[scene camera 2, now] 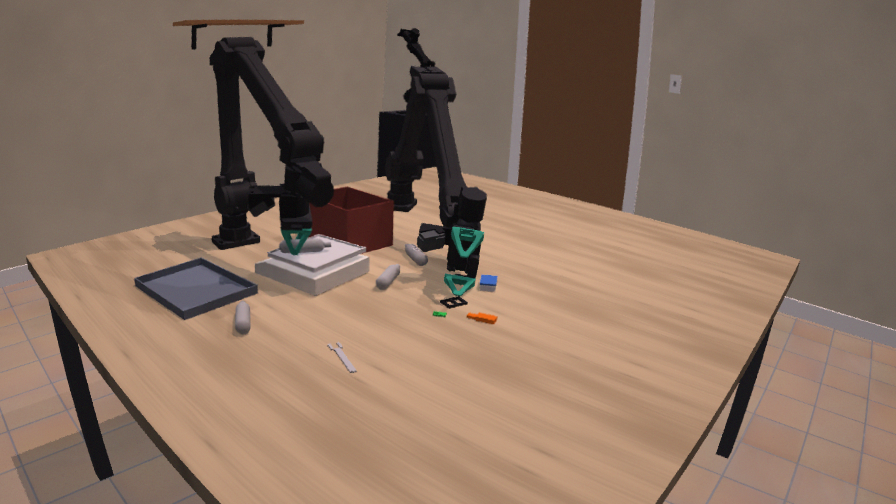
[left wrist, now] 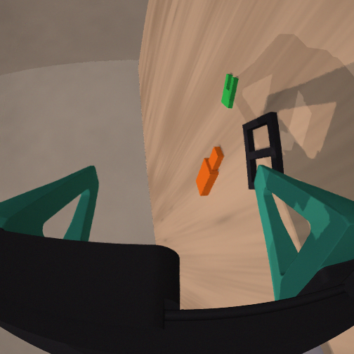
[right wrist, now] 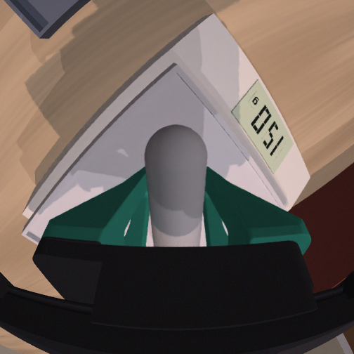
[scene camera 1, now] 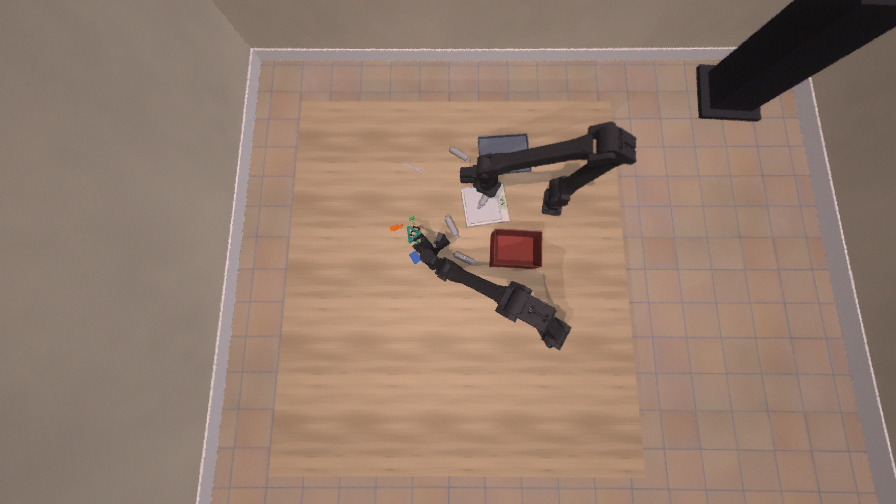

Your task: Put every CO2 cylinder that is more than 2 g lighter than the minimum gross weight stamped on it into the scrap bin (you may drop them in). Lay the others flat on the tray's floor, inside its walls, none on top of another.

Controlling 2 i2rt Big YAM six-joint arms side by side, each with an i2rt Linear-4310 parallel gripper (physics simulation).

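Observation:
My right gripper (scene camera 2: 295,252) (right wrist: 175,175) is shut on a grey CO2 cylinder (scene camera 1: 482,201) (scene camera 2: 311,245) (right wrist: 176,150), which lies at the white scale's pan; the scale (scene camera 2: 313,283) (right wrist: 215,55) reads 150 g. Stamped text on this cylinder does not show. My left gripper (scene camera 1: 413,233) (scene camera 2: 461,274) (left wrist: 176,173) is open and empty, low over the table. One cylinder (scene camera 1: 459,153) (scene camera 2: 242,317) lies beside the grey tray (scene camera 1: 503,136) (scene camera 2: 221,301). Another (scene camera 1: 451,226) (scene camera 2: 387,276) lies beside the scale. A third (scene camera 1: 464,257) (scene camera 2: 416,253) lies near the red scrap bin (scene camera 1: 540,249) (scene camera 2: 375,225).
Near my left gripper lie a blue block (scene camera 1: 414,257) (scene camera 2: 488,282), an orange piece (scene camera 1: 395,227) (scene camera 2: 483,317) (left wrist: 206,177), a green piece (scene camera 1: 411,218) (scene camera 2: 439,314) (left wrist: 229,92) and a black frame (left wrist: 278,142). A grey wrench-like piece (scene camera 1: 412,168) (scene camera 2: 343,359) lies farther off.

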